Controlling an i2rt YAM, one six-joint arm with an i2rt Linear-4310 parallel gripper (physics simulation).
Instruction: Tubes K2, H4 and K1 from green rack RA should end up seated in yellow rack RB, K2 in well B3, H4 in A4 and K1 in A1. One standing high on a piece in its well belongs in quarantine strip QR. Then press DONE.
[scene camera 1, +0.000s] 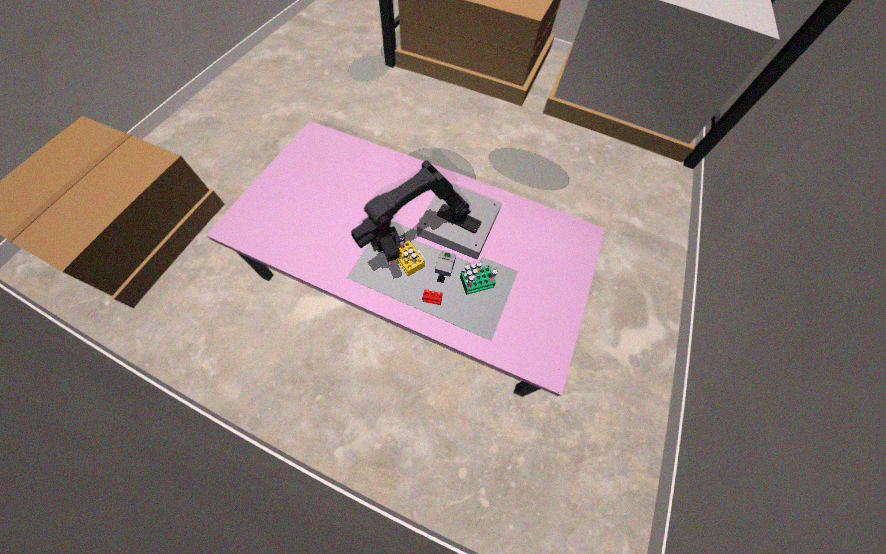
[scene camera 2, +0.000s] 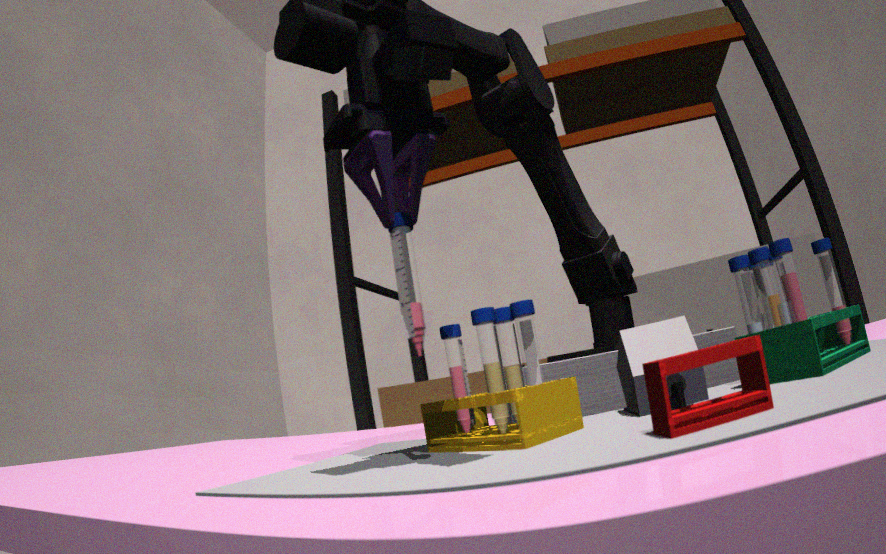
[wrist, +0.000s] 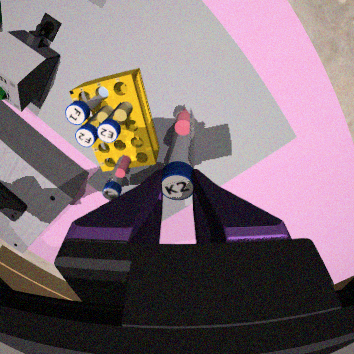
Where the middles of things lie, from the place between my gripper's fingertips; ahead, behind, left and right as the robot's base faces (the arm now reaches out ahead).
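Labels:
My hand 130 mm past grey DONE box (scene camera 2: 663, 339), 190 mm to the right of it, 160 mm above it.

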